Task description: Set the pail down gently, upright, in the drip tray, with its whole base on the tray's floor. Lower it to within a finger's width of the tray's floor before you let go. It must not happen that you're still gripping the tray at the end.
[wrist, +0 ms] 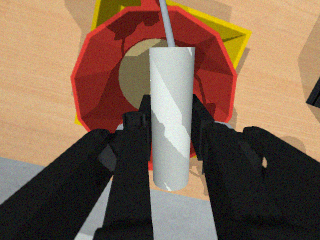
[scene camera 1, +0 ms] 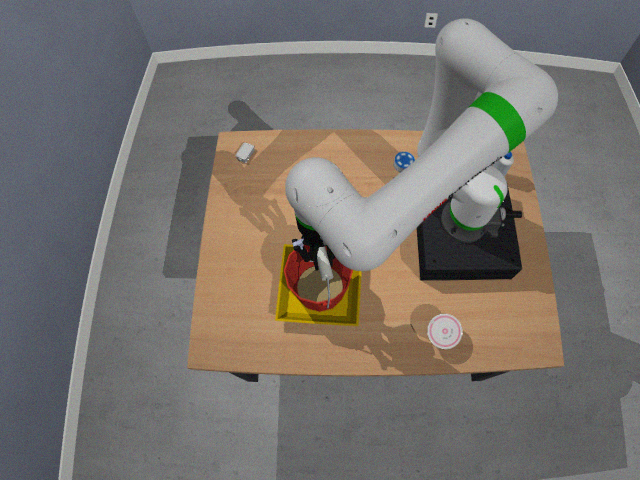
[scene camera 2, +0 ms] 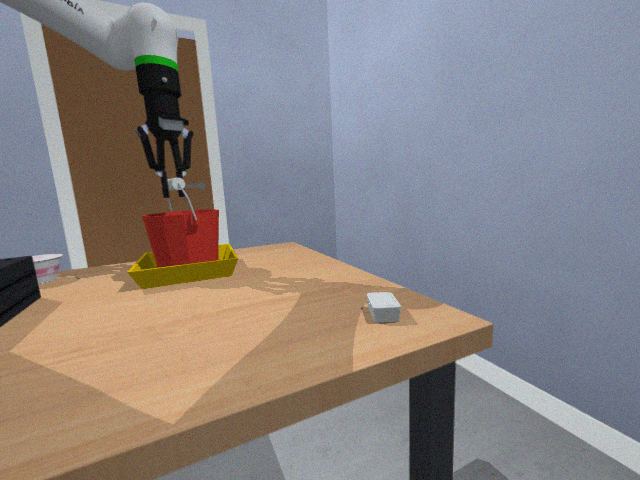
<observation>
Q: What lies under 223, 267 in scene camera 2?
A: A yellow drip tray.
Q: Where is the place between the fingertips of the gripper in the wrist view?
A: At 169, 108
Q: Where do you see a red pail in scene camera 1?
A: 302, 279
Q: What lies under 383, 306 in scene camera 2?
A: A small grey block.
</observation>
